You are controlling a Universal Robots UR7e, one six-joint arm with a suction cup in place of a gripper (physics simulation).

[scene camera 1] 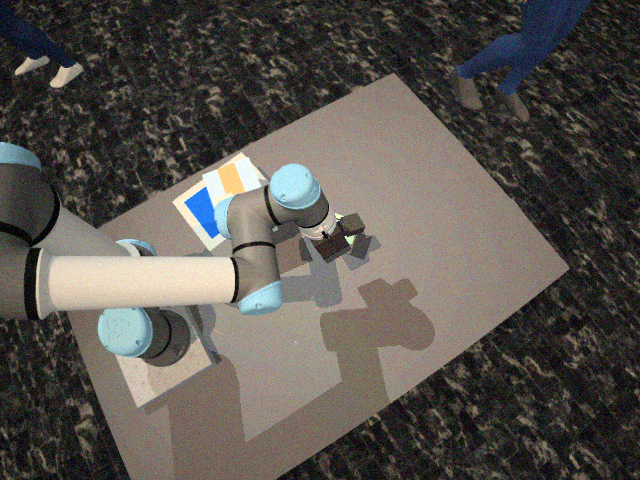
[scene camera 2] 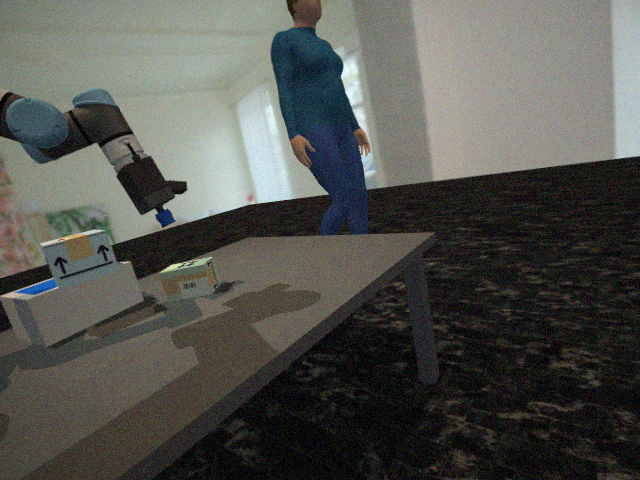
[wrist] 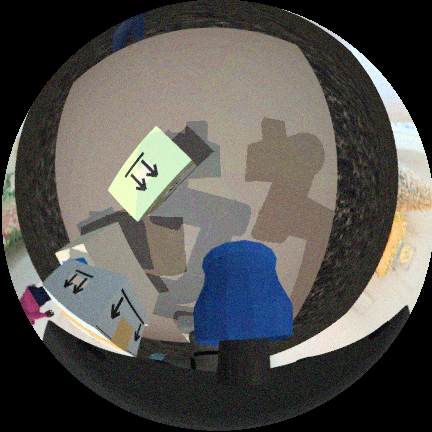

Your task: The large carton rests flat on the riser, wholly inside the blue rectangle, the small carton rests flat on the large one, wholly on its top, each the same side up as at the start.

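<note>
The large carton (scene camera 1: pixel 249 173) (scene camera 2: pixel 82 258) (wrist: pixel 95 292), white with an orange band, rests flat on the riser (scene camera 1: pixel 178 202) (scene camera 2: pixel 98 305) (wrist: pixel 117 252), side arrows pointing up. Part of the blue rectangle (scene camera 1: pixel 199 206) (scene camera 2: pixel 38 287) (wrist: pixel 80 260) shows beside it; whether the carton overhangs the rectangle's far part is hard to tell. The small carton (scene camera 1: pixel 349 240) (scene camera 2: pixel 188 284) (wrist: pixel 167 150), pale green, sits flat on the table right of the riser, arrows on its top. My gripper (scene camera 2: pixel 165 219) (wrist: pixel 243 295), a blue suction cup, is open and hangs empty above the table, higher than both cartons; scene camera 1 hides the cup.
The table (scene camera 1: pixel 413 155) (scene camera 2: pixel 361 258) (wrist: pixel 225 75) carries the riser, the small carton and the arm's base plate (scene camera 1: pixel 180 374). Shadows of the arm fall across it. A person in blue trousers (scene camera 1: pixel 537 41) (scene camera 2: pixel 310 77) stands beyond the table; another's legs (scene camera 1: pixel 36 43) show at the upper left.
</note>
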